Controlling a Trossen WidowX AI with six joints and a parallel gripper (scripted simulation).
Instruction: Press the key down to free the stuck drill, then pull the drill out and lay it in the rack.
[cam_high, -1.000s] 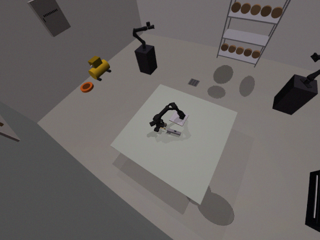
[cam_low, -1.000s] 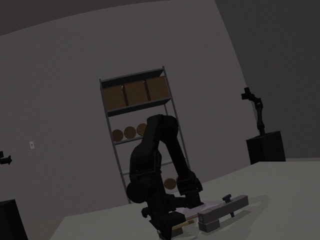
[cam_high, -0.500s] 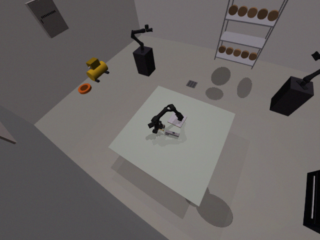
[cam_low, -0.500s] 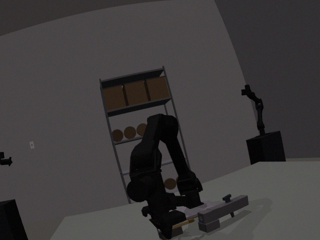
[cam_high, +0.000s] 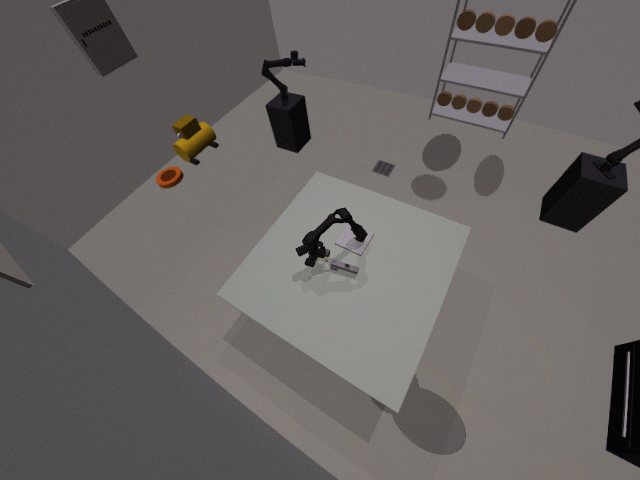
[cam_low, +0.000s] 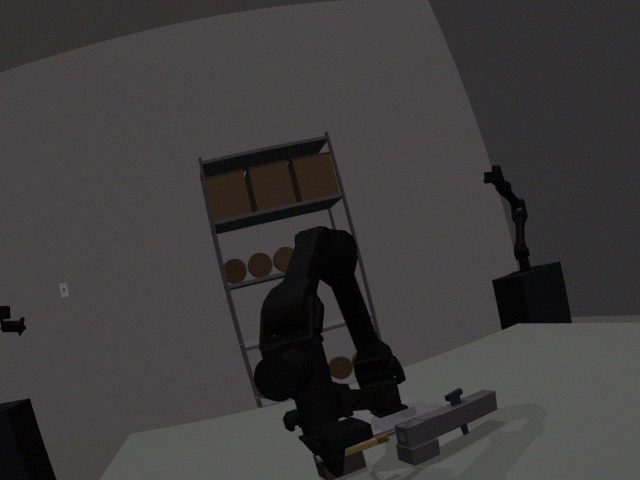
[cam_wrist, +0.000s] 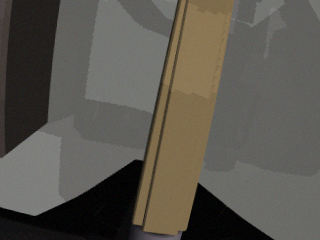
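Right now the drill is 40 mm to the left of my gripper tip, 30 mm above it and 10 mm behind it. From my gripper tip the other things lie so: dark grey rack: 80 mm behind, 20 mm to the left, 10 mm below; then dark t-shaped piece: 220 mm to the left, 40 mm behind, 20 mm above; then grey housing block: 200 mm to the left, 30 mm behind, 10 mm above.
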